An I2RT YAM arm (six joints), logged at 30 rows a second.
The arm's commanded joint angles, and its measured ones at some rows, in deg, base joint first. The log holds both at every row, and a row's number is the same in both.
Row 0, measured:
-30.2 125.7 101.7 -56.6 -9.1 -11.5
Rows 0 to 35, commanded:
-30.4 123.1 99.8 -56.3 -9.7 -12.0
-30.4 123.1 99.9 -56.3 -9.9 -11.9
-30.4 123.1 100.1 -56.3 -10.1 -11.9
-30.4 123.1 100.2 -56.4 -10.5 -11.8
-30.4 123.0 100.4 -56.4 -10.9 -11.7
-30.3 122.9 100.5 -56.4 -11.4 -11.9
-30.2 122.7 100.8 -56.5 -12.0 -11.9
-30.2 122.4 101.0 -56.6 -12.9 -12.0
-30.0 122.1 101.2 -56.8 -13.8 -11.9
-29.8 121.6 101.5 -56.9 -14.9 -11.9
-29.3 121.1 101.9 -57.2 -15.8 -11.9
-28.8 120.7 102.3 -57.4 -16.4 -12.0
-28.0 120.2 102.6 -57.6 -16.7 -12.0
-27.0 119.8 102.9 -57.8 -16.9 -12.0
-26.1 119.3 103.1 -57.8 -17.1 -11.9
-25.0 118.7 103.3 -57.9 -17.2 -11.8
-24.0 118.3 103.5 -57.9 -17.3 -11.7
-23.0 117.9 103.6 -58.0 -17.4 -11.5
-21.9 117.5 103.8 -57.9 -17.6 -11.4
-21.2 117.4 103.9 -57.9 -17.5 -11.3
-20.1 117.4 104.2 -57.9 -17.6 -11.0
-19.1 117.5 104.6 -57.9 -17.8 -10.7
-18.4 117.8 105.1 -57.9 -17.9 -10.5
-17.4 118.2 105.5 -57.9 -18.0 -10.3
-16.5 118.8 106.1 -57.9 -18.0 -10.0
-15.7 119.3 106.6 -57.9 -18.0 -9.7
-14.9 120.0 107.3 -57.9 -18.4 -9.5
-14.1 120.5 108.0 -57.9 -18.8 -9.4
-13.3 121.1 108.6 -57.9 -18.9 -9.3
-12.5 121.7 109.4 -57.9 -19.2 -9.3
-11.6 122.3 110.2 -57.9 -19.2 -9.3
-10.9 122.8 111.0 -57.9 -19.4 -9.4
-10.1 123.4 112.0 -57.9 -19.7 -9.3
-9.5 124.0 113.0 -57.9 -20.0 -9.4
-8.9 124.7 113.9 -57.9 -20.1 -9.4
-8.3 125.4 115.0 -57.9 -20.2 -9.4
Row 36, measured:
-9.9 125.1 107.8 -58.0 -18.6 -10.2
